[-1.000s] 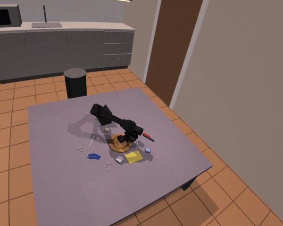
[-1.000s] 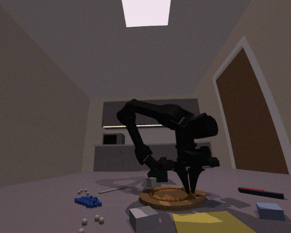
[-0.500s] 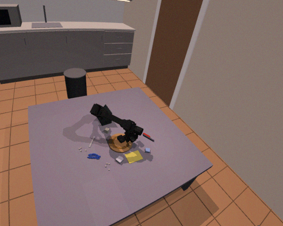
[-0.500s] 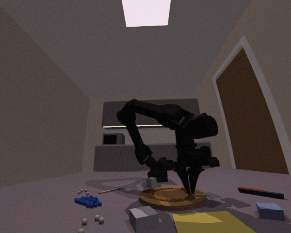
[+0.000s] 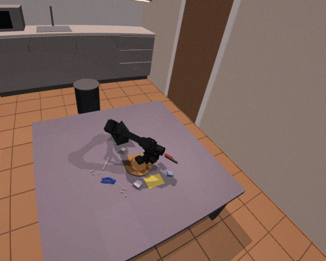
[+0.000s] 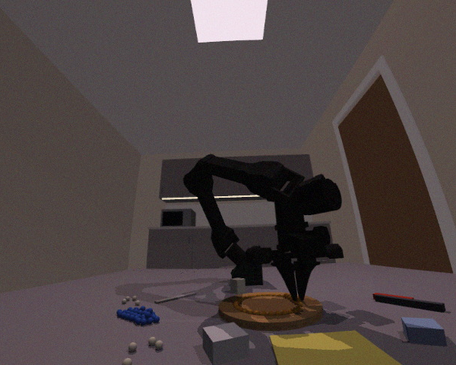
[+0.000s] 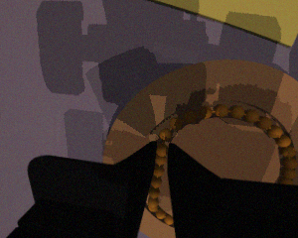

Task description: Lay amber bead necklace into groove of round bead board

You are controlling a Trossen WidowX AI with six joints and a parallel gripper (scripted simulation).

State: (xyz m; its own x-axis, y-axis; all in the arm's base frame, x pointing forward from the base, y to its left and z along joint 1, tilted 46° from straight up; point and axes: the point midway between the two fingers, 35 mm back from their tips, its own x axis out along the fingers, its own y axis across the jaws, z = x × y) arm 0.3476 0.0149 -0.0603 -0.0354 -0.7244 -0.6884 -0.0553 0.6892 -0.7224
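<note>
Right now the round wooden bead board is 50 mm to the right of my gripper tip, 30 mm behind it and 10 mm below it. From my gripper tip the other things lie so: blue block: 150 mm ahead, 100 mm to the left, 10 mm below; grey block: 150 mm to the right, 120 mm ahead, 10 mm below; yellow pad: 140 mm ahead, 30 mm to the right, 20 mm below.
</note>
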